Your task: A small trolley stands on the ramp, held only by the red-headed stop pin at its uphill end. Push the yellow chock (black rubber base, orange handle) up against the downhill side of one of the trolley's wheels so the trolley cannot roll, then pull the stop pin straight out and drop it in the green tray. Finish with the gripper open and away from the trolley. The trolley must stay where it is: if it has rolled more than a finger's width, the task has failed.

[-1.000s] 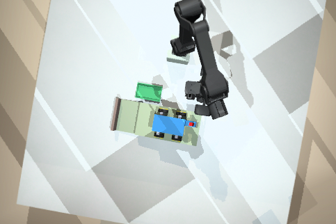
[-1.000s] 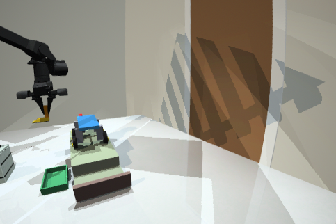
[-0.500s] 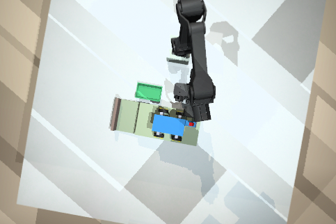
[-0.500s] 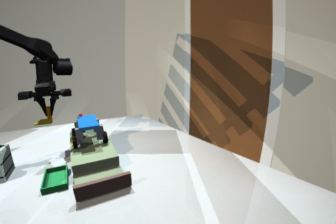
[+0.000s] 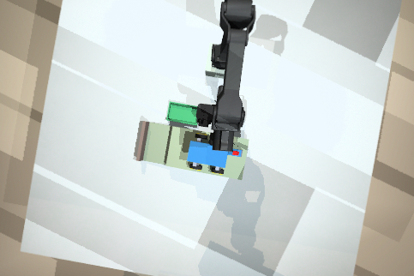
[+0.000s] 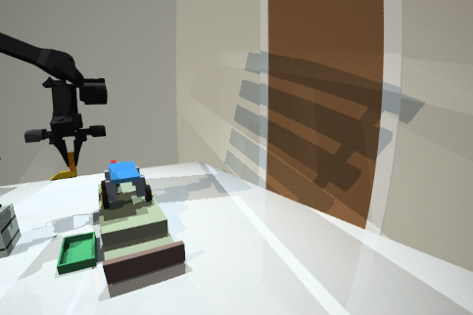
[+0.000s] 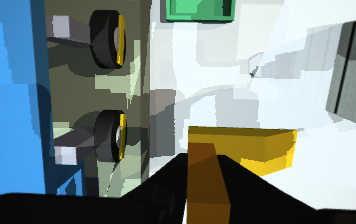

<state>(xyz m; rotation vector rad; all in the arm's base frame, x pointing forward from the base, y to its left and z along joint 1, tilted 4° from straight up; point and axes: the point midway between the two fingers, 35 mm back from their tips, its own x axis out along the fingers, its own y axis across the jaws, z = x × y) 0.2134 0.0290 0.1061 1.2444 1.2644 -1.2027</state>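
My gripper tip is 11 cm short of the red-headed stop pin, 7 cm to the right of it and 5 cm above it. Round my gripper tip: yellow chock: 2 cm behind, 1 cm below; blue trolley: 13 cm ahead, 6 cm below, 2 cm to the right; green tray: 18 cm below, 14 cm to the right.
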